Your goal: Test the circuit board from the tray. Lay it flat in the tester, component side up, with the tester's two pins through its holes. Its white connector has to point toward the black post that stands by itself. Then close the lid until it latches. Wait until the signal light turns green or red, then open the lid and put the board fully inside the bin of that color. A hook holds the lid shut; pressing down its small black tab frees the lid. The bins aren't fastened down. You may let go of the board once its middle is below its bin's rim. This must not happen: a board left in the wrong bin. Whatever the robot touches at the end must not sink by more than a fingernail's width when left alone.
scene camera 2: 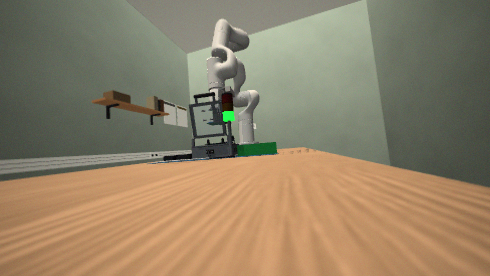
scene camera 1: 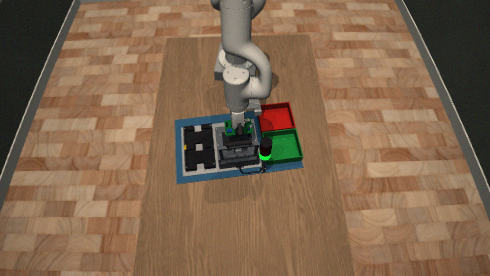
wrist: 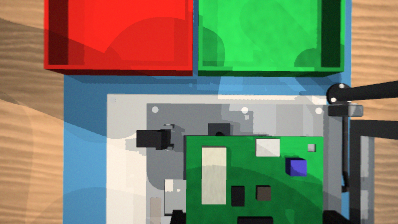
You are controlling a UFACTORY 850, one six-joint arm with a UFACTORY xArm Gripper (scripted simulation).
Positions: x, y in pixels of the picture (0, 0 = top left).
Labels:
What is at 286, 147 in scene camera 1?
A green bin.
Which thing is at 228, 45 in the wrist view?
A green bin.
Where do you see a red bin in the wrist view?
At 115, 45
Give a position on a red bin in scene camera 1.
At 278, 116

